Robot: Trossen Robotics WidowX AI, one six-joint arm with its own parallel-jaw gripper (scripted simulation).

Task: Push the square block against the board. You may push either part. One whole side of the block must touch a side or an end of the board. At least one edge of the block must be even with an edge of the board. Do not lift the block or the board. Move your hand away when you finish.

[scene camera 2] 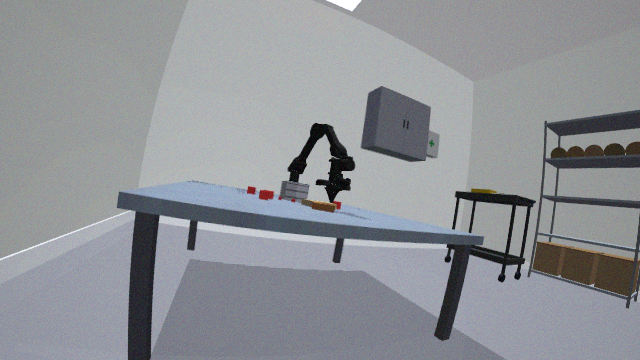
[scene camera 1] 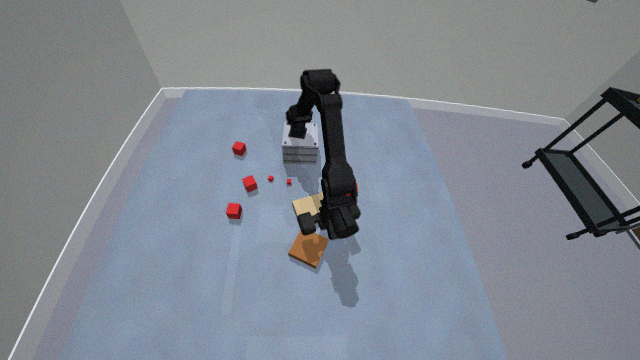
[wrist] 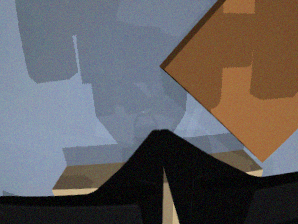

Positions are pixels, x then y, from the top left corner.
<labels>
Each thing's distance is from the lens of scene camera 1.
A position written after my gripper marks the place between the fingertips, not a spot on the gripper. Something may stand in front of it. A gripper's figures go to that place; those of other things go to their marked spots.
my gripper (scene camera 1: 326,228): 74 cm
square block (scene camera 1: 308,249): 72 cm
</labels>
